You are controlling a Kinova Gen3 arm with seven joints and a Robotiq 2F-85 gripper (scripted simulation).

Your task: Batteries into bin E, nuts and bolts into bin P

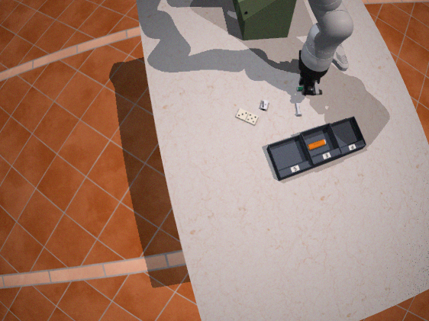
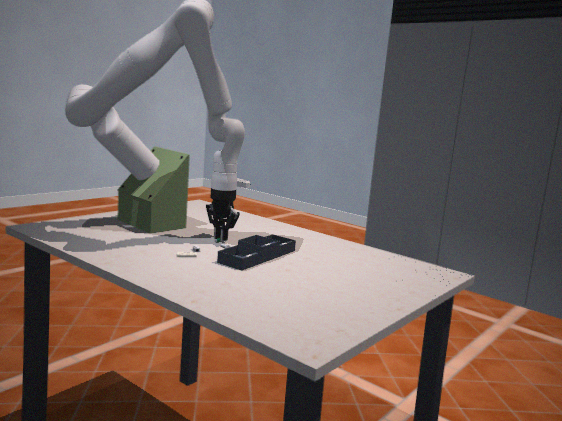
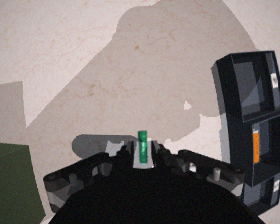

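Right now my hand is 2 cm above the green battery. Round my hand: metal nut: 12 cm to the right, 4 cm ahead, 1 cm below; bolt: 7 cm ahead, 3 cm to the right, 2 cm below; orange battery: 16 cm ahead, 1 cm below.
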